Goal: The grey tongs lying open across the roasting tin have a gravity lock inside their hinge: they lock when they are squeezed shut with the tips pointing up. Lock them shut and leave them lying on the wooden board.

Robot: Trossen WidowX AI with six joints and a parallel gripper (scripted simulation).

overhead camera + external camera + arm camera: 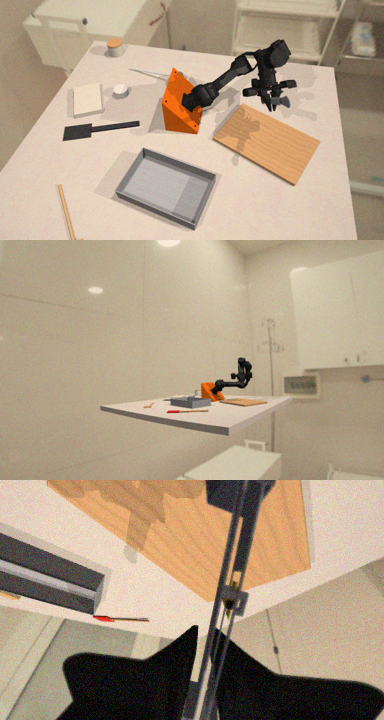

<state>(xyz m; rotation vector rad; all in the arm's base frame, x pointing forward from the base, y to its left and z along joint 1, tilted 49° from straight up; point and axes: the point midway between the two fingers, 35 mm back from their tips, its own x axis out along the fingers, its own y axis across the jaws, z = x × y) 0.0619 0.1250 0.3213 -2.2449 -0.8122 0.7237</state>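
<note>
My gripper tip is now 16 cm above the wooden board and 1 cm short of it. From my gripper tip the other things lie so: red-handled tool (57 cm ahead, 20 cm to the right, 16 cm below); grey roasting tin (36 cm to the right, 27 cm ahead, 14 cm below); white puck (67 cm to the right, 19 cm behind, 15 cm below).
</note>
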